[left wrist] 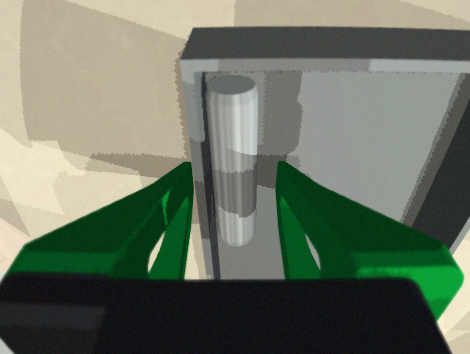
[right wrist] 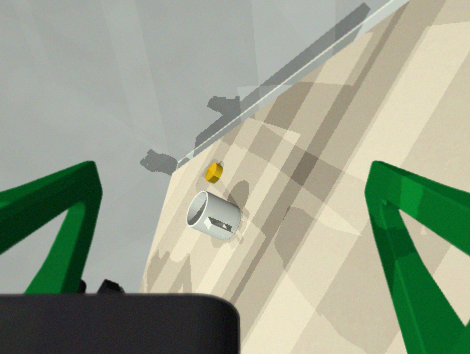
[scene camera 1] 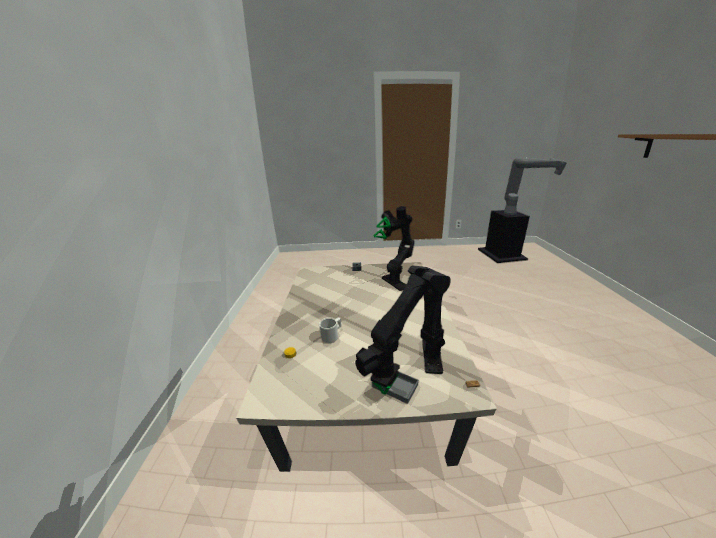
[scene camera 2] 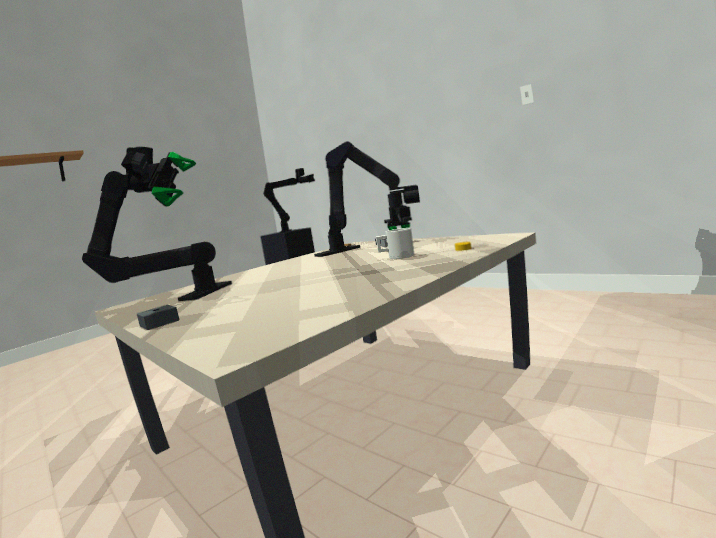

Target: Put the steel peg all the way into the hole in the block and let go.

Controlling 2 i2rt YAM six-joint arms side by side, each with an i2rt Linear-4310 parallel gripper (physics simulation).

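Where they show: left gripper, fingertip midpoint: (left wrist: 234, 175) (scene camera 1: 386, 390); right gripper, fingertip midpoint: (right wrist: 233, 176) (scene camera 1: 375, 231) (scene camera 2: 188, 176); left arm's base, link origin: (scene camera 1: 432, 355) (scene camera 2: 337, 251); right arm's base, link origin: (scene camera 1: 394, 282) (scene camera 2: 206, 292).
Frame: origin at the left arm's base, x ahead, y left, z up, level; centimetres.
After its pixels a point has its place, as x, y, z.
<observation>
The steel peg (left wrist: 234, 160) @[19.9, 18.7, 1.9] lies along the left inner wall of a grey tray (left wrist: 325, 45) @[22.2, 15.1, 1.8] (scene camera 1: 409, 398) @[9.9, 23.5, 2.0] in the left wrist view. My left gripper (left wrist: 234, 175) @[18.1, 19.6, 0.2] (scene camera 1: 382, 386) @[18.1, 19.6, 0.2] is partly open, low over the tray's edge. Its fingertips stand on either side of the peg, with a gap on both sides. In scene camera 2 its fingertips (scene camera 2: 399, 227) are partly hidden behind the mug. The dark block (scene camera 2: 158, 317) @[47.9, -80.1, 2.0] (scene camera 1: 356, 266) @[44.5, -76.9, 3.2] with a hole in its top stands near the table's far end. My right gripper (right wrist: 233, 176) @[29.6, -63.1, 33.2] (scene camera 1: 382, 228) @[29.6, -63.1, 33.2] (scene camera 2: 173, 179) is wide open and empty, high above the table.
A grey mug (scene camera 1: 328, 330) @[44.9, -3.1, 7.7] (scene camera 2: 400, 243) @[49.1, -9.5, 4.7] (right wrist: 215, 216) @[44.9, -10.7, 5.8] stands on the table (scene camera 1: 324, 370) @[43.4, 12.7, 0.0]. A yellow disc (scene camera 1: 289, 352) @[60.5, 6.8, 1.9] (scene camera 2: 463, 245) @[62.3, 4.1, 1.5] (right wrist: 214, 172) @[59.8, 3.8, 1.9] lies near it. A small brown piece (scene camera 1: 472, 383) @[-13.8, 14.6, 0.8] lies near the table's right edge in scene camera 1.
</observation>
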